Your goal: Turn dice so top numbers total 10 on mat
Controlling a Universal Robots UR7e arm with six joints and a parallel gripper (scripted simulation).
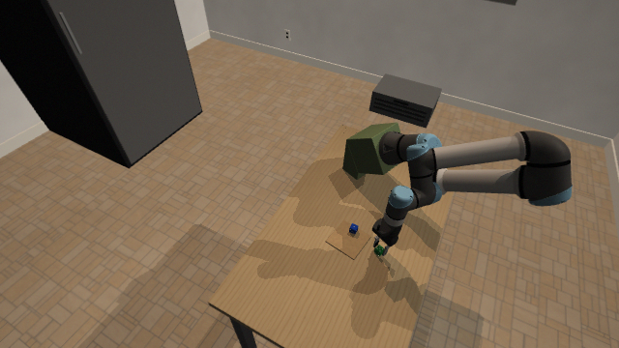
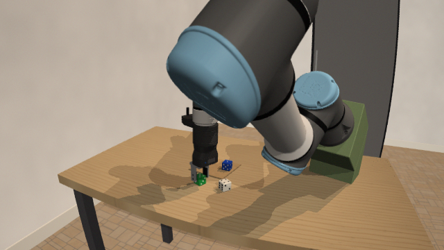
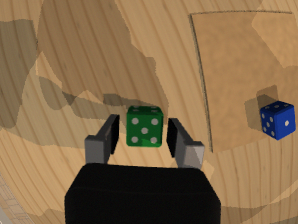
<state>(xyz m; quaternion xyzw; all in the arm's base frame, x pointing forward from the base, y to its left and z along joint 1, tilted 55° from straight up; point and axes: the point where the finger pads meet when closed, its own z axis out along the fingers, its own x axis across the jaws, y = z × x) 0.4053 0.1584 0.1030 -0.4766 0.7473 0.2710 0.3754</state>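
Right now my hand is 2 cm above the green die. Also, from my hand: tan mat 2 cm ahead, 13 cm to the right, 3 cm below; then blue die 2 cm behind, 14 cm to the right, 2 cm below; then white die 9 cm behind, 1 cm to the right, 2 cm below.
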